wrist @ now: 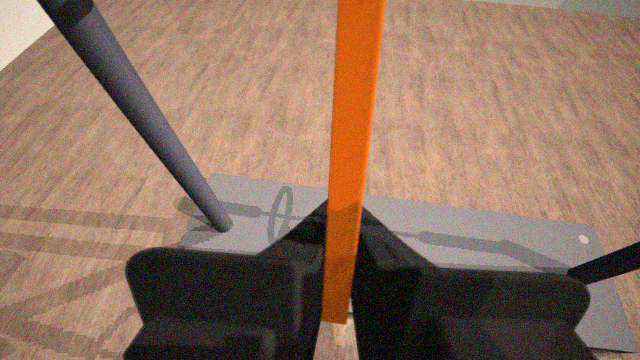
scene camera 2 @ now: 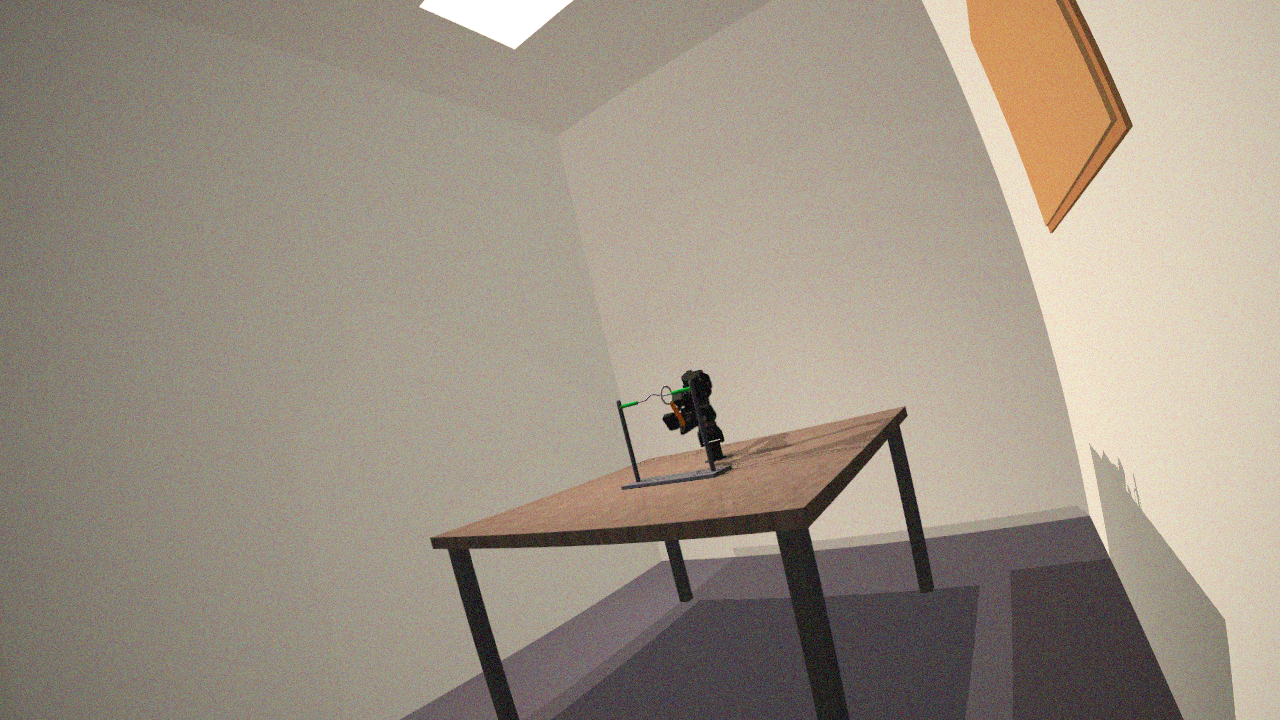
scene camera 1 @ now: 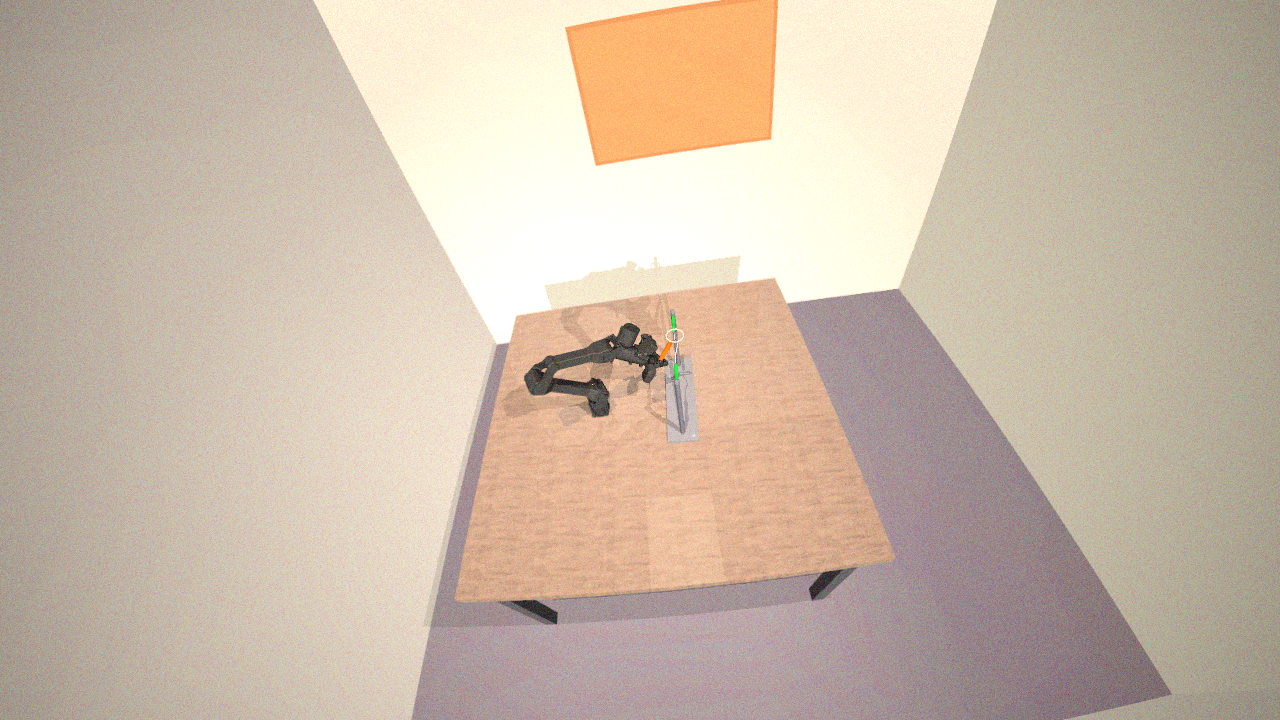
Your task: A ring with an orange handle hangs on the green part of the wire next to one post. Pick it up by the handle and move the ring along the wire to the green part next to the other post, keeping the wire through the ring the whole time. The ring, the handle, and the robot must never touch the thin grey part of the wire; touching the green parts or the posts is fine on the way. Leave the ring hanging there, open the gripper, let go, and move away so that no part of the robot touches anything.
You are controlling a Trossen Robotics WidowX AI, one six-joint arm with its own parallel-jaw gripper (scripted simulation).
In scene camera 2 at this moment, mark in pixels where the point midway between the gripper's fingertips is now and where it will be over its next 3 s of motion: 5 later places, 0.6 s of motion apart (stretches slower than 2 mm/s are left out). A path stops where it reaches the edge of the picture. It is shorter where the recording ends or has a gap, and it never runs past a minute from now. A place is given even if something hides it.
My gripper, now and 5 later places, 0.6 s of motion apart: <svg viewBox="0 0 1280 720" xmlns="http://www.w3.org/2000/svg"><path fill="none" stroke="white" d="M682 433L687 432L692 432L694 436L695 436L698 427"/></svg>
